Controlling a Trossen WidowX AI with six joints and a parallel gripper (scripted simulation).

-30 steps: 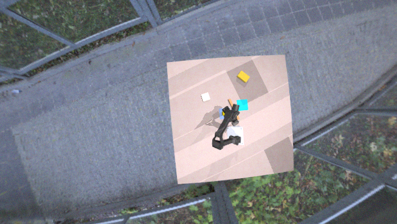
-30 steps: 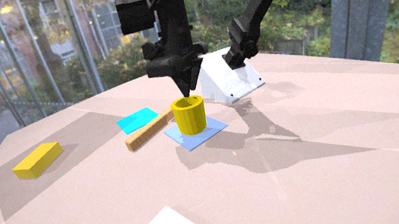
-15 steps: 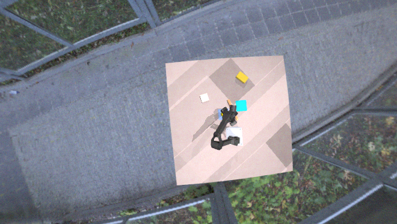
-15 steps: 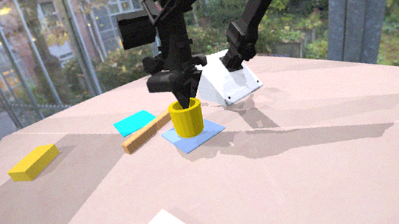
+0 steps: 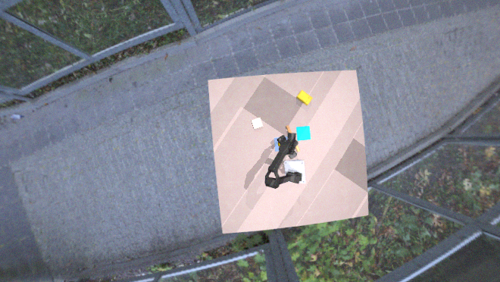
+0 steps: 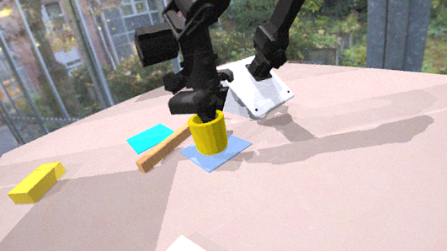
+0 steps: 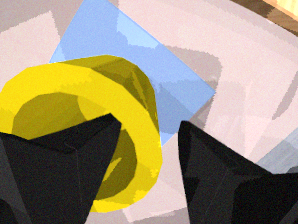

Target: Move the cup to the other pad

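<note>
Right now the yellow cup is 2 cm ahead of my gripper tip and 2 cm to the left of it. Also, from my gripper tip: wooden bar (7 cm ahead, 7 cm to the right, 3 cm below); then light blue pad (2 cm ahead, 2 cm to the left, 4 cm below); then cyan pad (11 cm ahead, 17 cm to the right, 4 cm below).
</note>
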